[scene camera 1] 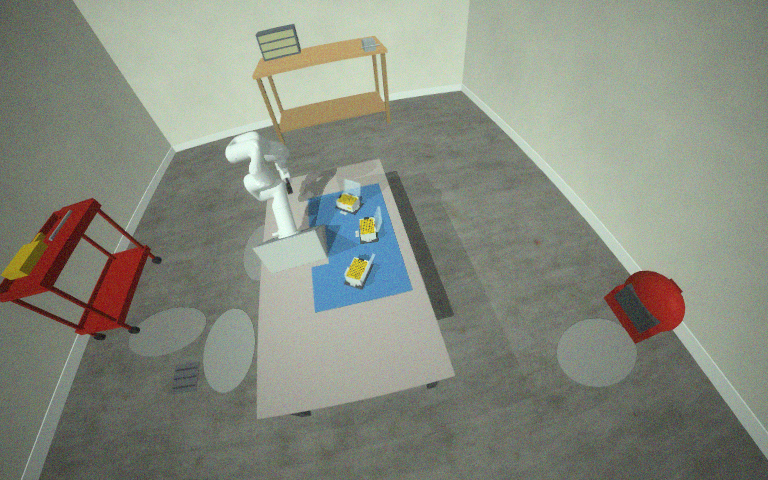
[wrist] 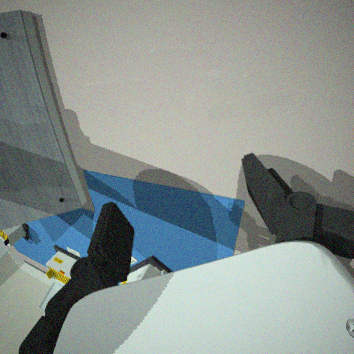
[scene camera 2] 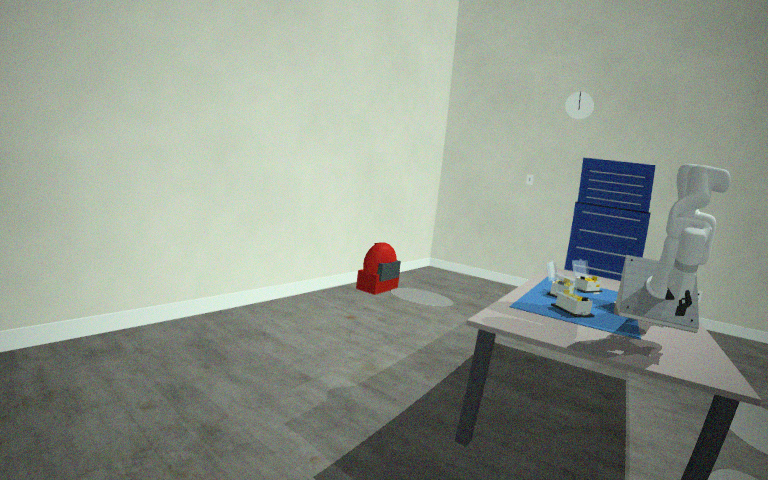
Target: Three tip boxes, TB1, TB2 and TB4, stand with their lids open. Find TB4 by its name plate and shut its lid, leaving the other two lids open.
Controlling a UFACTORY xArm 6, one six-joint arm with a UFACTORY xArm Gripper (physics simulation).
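Where they show: gripper, fingertip midpoint: (scene camera 1: 289, 192) (wrist: 181, 195) (scene camera 2: 674, 307); arm's base at its link origin: (scene camera 1: 289, 235) (scene camera 2: 659, 287).
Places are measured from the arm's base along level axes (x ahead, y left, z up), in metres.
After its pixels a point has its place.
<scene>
Three white tip boxes with yellow tips stand on a blue mat (scene camera 1: 334, 297) @(x 0.136, y -0.387, z -0.133 m) (scene camera 2: 529, 302) @(x 0.560, y 0.221, z -0.132 m) (wrist: 175, 240) @(x 0.232, y 0.297, z -0.132 m), each with its clear lid raised. One box (scene camera 1: 348, 202) (scene camera 2: 573, 303) @(x 0.385, y 0.271, z -0.087 m) is at the far end in scene camera 1, one (scene camera 1: 368, 228) (scene camera 2: 560, 287) in the middle, one (scene camera 1: 357, 272) (scene camera 2: 587, 284) at the near end. Parts of boxes show low in the wrist view, partly behind a finger. No name plate is readable, so I cannot tell which is TB4. My gripper (scene camera 1: 289, 187) @(x 0.039, y 0.377, z -0.005 m) (scene camera 2: 677, 301) @(x 0.039, y 0.377, z -0.005 m) (wrist: 181, 195) @(x 0.039, y 0.377, z -0.005 m) is open and empty, above the table beside the mat, apart from all boxes.
The arm's raised grey mounting block (scene camera 1: 288, 250) @(x -0.016, y -0.120, z 0.018 m) (scene camera 2: 637, 288) @(x 0.100, y 0.017, z -0.021 m) (wrist: 30, 120) @(x -0.008, y 0.106, z -0.097 m) stands at the mat's edge, beside the boxes. The table (scene camera 1: 339, 356) @(x 0.082, y -0.684, z -0.135 m) (scene camera 2: 696, 362) @(x -0.024, y 0.532, z -0.135 m) extends past the mat. A wooden bench (scene camera 1: 322, 56), a red cart (scene camera 1: 107, 288) and a red helmet-like object (scene camera 1: 659, 300) (scene camera 2: 380, 257) stand away from it.
</scene>
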